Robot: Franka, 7 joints.
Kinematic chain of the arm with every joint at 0, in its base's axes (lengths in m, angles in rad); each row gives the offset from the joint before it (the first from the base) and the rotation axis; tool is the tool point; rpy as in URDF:
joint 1: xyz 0 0 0.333 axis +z
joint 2: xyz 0 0 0 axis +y
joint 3: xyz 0 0 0.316 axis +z
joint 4: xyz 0.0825 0 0 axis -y
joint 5: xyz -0.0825 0 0.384 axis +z
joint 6: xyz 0 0 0 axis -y
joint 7: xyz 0.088 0 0 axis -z
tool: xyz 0 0 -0.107 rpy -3.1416 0 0
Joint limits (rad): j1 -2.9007..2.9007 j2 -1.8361..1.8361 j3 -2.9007..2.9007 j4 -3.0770..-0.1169 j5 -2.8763..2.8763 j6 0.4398..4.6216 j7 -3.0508..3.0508
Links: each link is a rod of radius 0.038 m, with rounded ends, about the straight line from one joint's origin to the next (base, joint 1, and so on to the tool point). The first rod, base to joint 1, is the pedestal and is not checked.
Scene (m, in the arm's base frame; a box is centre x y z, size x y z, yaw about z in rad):
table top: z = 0
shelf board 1: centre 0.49 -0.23 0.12 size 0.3 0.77 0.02 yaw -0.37
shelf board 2: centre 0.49 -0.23 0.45 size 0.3 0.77 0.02 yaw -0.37
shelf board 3: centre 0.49 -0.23 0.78 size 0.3 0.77 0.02 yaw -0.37
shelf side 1: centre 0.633 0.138 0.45 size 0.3 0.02 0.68 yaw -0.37
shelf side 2: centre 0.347 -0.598 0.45 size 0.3 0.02 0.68 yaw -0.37
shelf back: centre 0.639 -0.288 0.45 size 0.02 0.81 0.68 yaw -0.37
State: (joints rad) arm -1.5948 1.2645 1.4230 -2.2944 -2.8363 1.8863 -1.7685
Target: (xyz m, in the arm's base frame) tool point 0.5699 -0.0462 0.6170
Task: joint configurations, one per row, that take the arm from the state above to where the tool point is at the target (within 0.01 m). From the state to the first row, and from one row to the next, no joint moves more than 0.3 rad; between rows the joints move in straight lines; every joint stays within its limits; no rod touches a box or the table.
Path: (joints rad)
1: -1.8246 1.2614 1.4309 -2.4900 -2.8453 2.0992 -1.7685
2: -2.0543 1.2583 1.4388 -2.6857 -2.8543 2.3121 -1.7685
3: -2.2841 1.2552 1.4466 -2.8814 -2.8634 2.5249 -1.7685
4: -2.5138 1.2521 1.4545 -3.0770 -2.8724 2.7378 -1.7685
5: -2.3179 1.3395 1.7014 -3.0106 -2.8734 2.5564 -1.7685
6: -2.1219 1.4269 1.9482 -2.9443 -2.8743 2.3750 -1.7685
7: -1.9259 1.5143 2.1951 -2.8779 -2.8753 2.1936 -1.7685
8: -1.7299 1.6017 2.4419 -2.8116 -2.8763 2.0122 -1.7685
9: -1.6419 1.4344 2.2793 -2.5579 -2.8763 1.9669 -1.7685
10: -1.5539 1.2671 2.1166 -2.3043 -2.8763 1.9216 -1.7685
11: -1.4659 1.0997 1.9540 -2.0507 -2.8763 1.8763 -1.7685

